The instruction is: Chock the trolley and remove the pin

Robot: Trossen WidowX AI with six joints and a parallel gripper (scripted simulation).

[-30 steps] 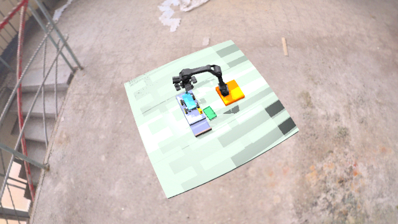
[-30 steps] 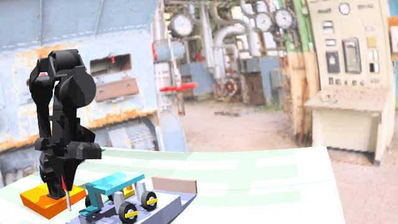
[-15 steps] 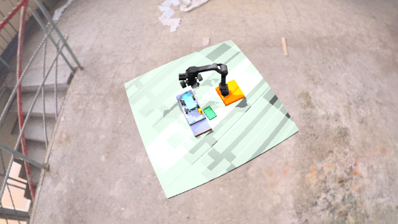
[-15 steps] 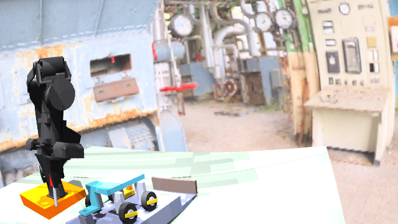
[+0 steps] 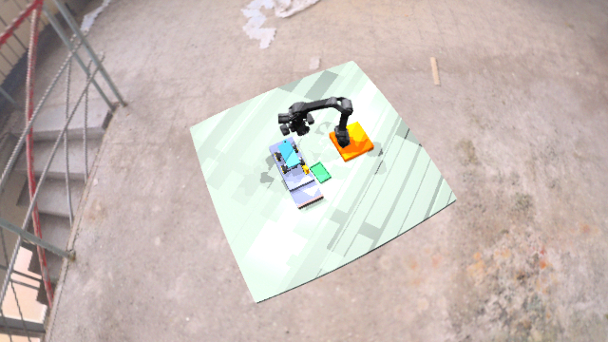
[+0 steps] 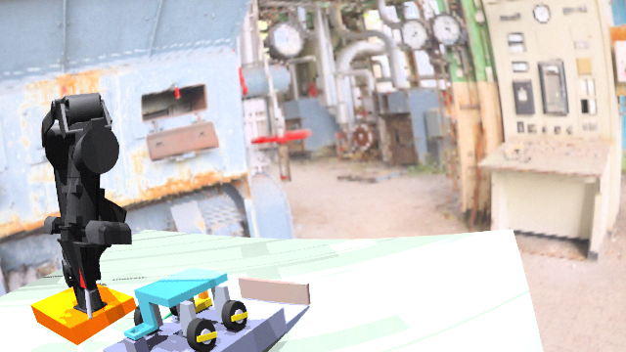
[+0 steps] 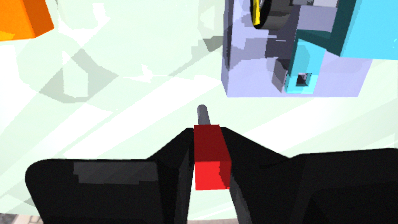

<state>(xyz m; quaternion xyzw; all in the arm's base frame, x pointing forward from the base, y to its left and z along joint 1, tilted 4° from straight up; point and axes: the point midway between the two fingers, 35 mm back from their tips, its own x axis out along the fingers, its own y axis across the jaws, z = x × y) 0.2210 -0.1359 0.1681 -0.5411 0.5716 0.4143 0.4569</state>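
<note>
The yellow chock lies 6 cm ahead of my gripper tip, 19 cm to the left of it and 9 cm below it. The rest, counted from my gripper tip: red-headed stop pin right at my gripper tip; then trolley 11 cm ahead, 10 cm to the left, 6 cm below; then grey-blue ramp 11 cm ahead, 11 cm to the left, 12 cm below.
</note>
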